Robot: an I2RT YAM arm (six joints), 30 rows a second.
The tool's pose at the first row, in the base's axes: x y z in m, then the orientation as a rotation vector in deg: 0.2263 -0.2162 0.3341 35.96 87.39 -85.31
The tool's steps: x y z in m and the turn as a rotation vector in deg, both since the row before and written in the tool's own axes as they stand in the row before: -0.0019 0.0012 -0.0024 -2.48 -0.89 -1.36; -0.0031 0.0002 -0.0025 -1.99 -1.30 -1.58; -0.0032 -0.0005 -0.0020 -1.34 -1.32 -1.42; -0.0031 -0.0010 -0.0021 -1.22 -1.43 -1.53; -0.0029 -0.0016 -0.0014 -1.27 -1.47 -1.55; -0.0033 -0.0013 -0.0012 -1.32 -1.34 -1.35; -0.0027 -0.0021 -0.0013 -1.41 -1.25 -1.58; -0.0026 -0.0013 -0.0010 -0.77 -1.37 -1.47; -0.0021 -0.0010 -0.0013 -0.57 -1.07 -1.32
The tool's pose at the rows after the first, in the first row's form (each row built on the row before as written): 0.2276 -0.2133 0.3348 32.84 89.02 -84.30; 0.2286 -0.2101 0.3370 29.51 90.08 -83.87; 0.2292 -0.2075 0.3397 26.65 90.58 -83.84; 0.2293 -0.2049 0.3425 23.69 90.93 -83.97; 0.2291 -0.2031 0.3456 20.65 91.26 -84.04; 0.2294 -0.2012 0.3488 17.83 91.61 -83.89; 0.2288 -0.1996 0.3520 14.85 92.15 -83.82; 0.2289 -0.1980 0.3546 12.22 92.08 -84.16; 0.2288 -0.1962 0.3566 10.05 92.04 -84.57
